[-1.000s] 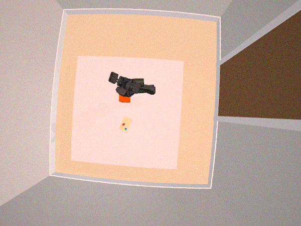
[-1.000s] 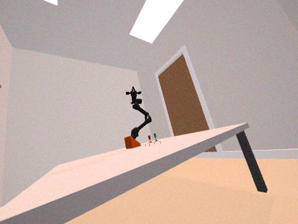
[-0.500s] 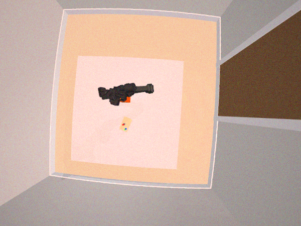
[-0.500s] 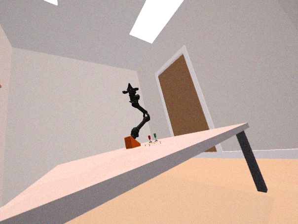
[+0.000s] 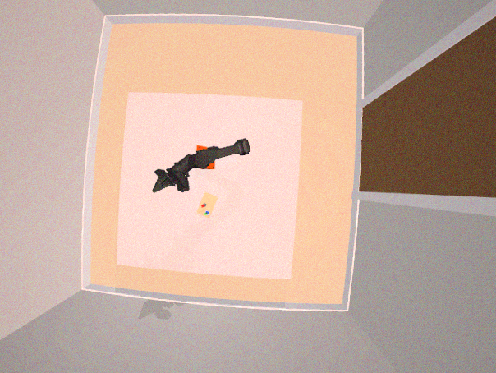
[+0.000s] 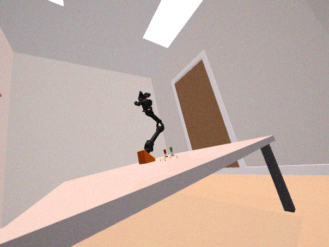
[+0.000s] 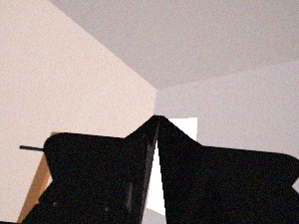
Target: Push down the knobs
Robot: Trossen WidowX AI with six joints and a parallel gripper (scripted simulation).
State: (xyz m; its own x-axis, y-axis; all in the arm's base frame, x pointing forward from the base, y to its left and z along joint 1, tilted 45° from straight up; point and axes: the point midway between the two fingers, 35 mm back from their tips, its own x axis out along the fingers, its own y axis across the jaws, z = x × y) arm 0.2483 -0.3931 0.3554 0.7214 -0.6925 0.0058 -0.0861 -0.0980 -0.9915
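The red knob is 11 cm ahead of my gripper tip, 5 cm to the left of it and 57 cm below it. From my gripper tip the other things lie so: green knob 16 cm ahead, 7 cm to the left, 57 cm below.
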